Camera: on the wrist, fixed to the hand. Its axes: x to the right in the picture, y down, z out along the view.
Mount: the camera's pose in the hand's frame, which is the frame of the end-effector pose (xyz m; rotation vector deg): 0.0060 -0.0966 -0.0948 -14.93 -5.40 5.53
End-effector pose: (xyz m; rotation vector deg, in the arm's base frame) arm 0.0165 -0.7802 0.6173 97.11 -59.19 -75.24
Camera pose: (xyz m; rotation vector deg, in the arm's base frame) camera 0.1247 -0.7397 0.5465 79.34 -53.81 -80.73
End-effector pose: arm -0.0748 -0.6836 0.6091 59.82 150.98 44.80
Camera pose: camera -0.1696 -0.7765 0.6363 63.62 134.15 59.40
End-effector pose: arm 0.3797 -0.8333 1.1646 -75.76 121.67 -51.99
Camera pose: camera 0.3689 -0.8422 1.2994 -76.90 129.88 -30.49
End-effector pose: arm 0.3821 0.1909 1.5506 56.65 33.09 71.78
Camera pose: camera 0.3549 0.2242 1.4221 49.20 16.44 75.72
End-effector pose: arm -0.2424 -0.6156 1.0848 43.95 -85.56 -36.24
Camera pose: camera -0.1392 -0.6751 1.0203 26.80 -85.24 -44.73
